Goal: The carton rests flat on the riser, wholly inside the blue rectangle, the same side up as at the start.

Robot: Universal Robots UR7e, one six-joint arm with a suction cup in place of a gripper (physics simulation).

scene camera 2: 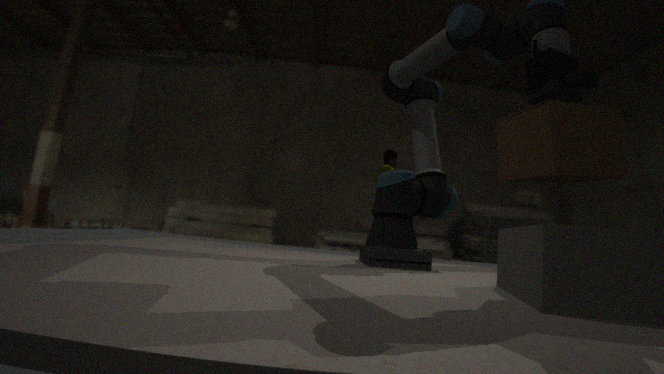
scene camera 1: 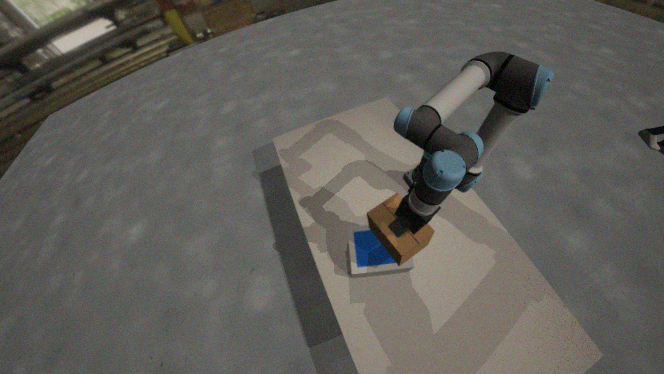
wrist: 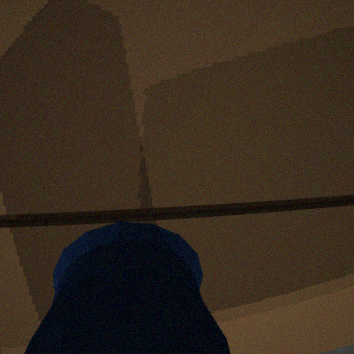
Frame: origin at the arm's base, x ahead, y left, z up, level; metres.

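Where they show: hand, tool point: [wrist: 143,246]; arm's base, link origin: [scene camera 2: 391,247].
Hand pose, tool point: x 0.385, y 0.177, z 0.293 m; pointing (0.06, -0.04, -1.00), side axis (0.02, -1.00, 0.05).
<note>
Each offset is from my tool point to the centre of the thing. "*": to the spot under its first point. Level surfaces: height alone.
The brown carton @[0.012 m ahead, 0.013 m right, 0.057 m down] [scene camera 1: 412,246] [scene camera 2: 565,142] hangs from my suction gripper [scene camera 1: 411,226] [scene camera 2: 555,95], top face up and roughly level. In the wrist view, the dark blue cup [wrist: 128,265] sits against the carton's top @[* 0.033 m ahead, 0.022 m right, 0.007 m up] [wrist: 240,130], beside the dark seam. The pale riser @[0.062 m ahead, 0.035 m right, 0.284 m down] [scene camera 1: 381,272] [scene camera 2: 600,270] stands on the table, with the blue rectangle @[0.062 m ahead, 0.035 m right, 0.224 m down] [scene camera 1: 367,250] on its top. In scene camera 2 a gap shows between the carton's underside and the riser. In scene camera 1 the carton covers the right part of the rectangle and is turned relative to its edges.
The table @[0.344 m down] [scene camera 1: 525,315] [scene camera 2: 225,295] carries the riser and the arm's base [scene camera 2: 395,256]. A person [scene camera 2: 388,162] in yellow is partly hidden behind the base. Part of a leg and shoe [scene camera 1: 654,137] shows at scene camera 1's right edge.
</note>
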